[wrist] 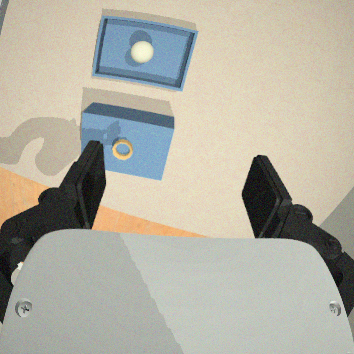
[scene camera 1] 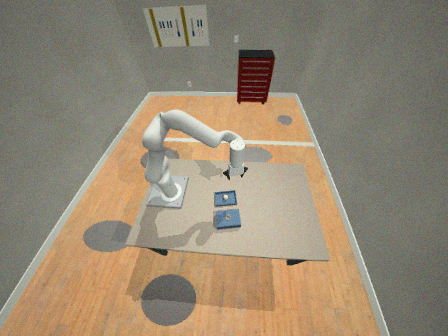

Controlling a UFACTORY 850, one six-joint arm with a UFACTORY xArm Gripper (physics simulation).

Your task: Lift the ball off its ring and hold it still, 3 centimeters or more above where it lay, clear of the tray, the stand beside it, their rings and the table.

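A cream-white ball (scene camera 1: 225, 197) (wrist: 142, 52) sits inside the blue walled tray (scene camera 1: 216, 204) (wrist: 188, 60); the ring under it is hidden. The blue block-like stand (scene camera 1: 234, 223) (wrist: 145, 165) is beside the tray, with a tan ring (scene camera 1: 228, 217) (wrist: 122, 149) on its top. My gripper (scene camera 1: 236, 174) (wrist: 177, 168) is open and empty. It hangs above the table, up and to the right of the tray in the scene view. In the wrist view the ball lies beyond the fingertips, toward the top of the picture.
The table (scene camera 1: 280, 210) (wrist: 260, 90) carries the tray, the stand and the arm's base plate (scene camera 1: 154, 199) at its left side. Arm shadows fall on the table left of the stand. A red drawer cabinet (scene camera 1: 255, 79) stands far back against the wall.
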